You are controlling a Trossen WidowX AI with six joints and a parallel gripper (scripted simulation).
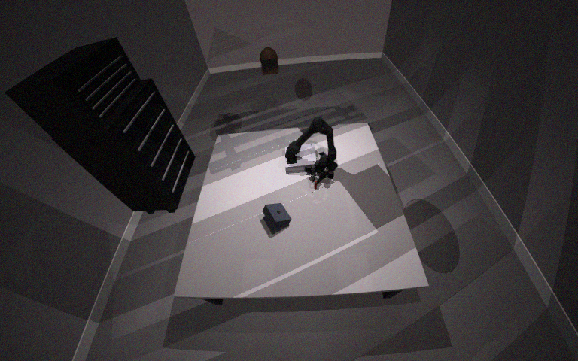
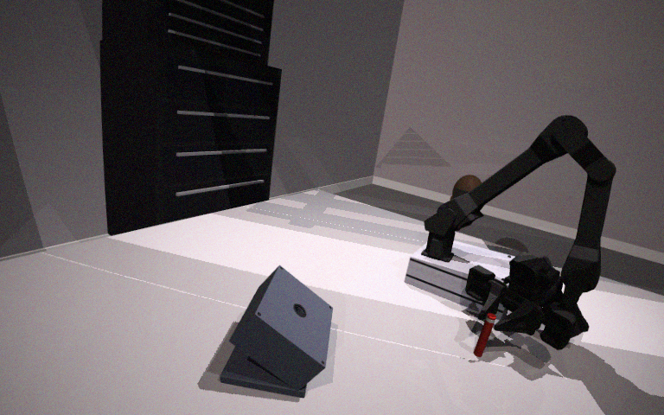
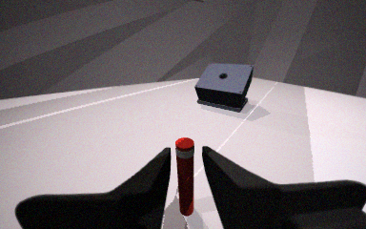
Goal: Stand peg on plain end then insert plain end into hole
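Now: gripper tip 10 mm past the red peg and 10 mm above it. From my gripper tip the other things lie so: grey sloped panel 210 mm ahead, 240 mm to the right.
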